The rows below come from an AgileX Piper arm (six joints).
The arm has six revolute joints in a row. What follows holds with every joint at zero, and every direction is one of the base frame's. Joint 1 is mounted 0.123 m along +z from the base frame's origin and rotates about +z. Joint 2 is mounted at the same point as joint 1 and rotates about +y. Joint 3 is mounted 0.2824 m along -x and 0.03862 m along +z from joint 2 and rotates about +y. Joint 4 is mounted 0.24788 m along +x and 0.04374 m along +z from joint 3 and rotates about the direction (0.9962, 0, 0.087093). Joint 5 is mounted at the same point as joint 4 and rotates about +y. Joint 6 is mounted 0.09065 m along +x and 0.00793 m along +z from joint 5 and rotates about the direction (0.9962, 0, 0.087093). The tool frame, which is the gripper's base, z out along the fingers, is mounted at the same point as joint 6; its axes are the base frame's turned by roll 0, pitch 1.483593 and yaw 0 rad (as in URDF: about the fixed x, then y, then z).
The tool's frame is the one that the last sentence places.
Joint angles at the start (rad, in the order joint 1, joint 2, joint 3, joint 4, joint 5, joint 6):
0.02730 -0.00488 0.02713 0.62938 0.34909 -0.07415
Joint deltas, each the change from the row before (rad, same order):
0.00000 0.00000 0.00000 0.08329 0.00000 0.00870
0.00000 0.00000 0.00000 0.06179 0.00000 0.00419
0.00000 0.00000 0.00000 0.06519 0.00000 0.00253
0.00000 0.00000 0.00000 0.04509 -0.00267 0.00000
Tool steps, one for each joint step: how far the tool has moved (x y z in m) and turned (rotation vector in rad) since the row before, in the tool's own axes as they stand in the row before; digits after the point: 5 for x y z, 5 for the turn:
-0.00029 0.00257 -0.00004 -0.02842 -0.00199 0.08697
-0.00018 0.00191 -0.00002 -0.02109 -0.00134 0.06225
-0.00019 0.00202 -0.00002 -0.02226 -0.00134 0.06379
-0.00035 0.00137 -0.00001 -0.01518 -0.00357 0.04239

